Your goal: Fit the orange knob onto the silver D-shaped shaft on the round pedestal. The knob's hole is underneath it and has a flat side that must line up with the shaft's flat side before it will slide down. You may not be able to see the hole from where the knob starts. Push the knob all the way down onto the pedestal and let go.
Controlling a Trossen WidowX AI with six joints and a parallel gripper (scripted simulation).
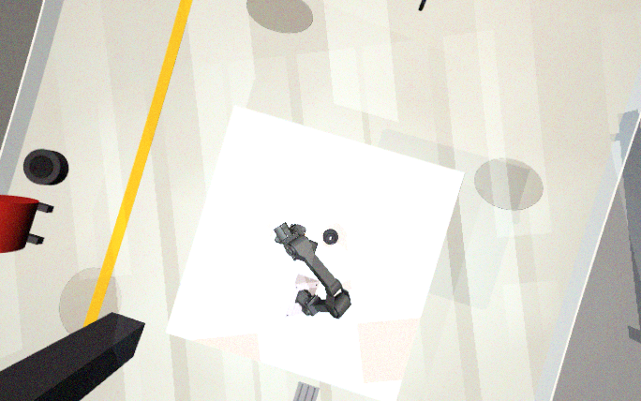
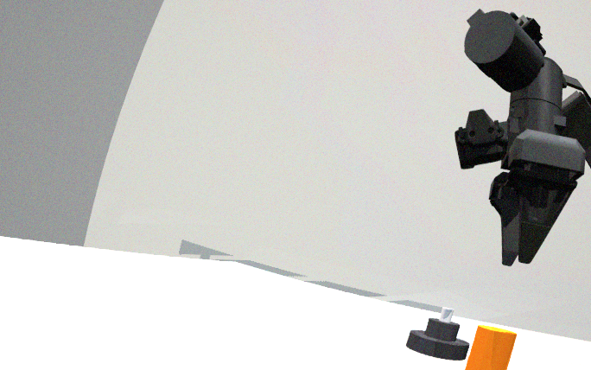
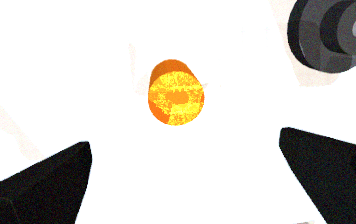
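The orange knob lies 80 mm below my gripper tip. The rest, counted from my gripper tip: dark round pedestal (150 mm to the right, 90 mm below, 40 mm ahead).
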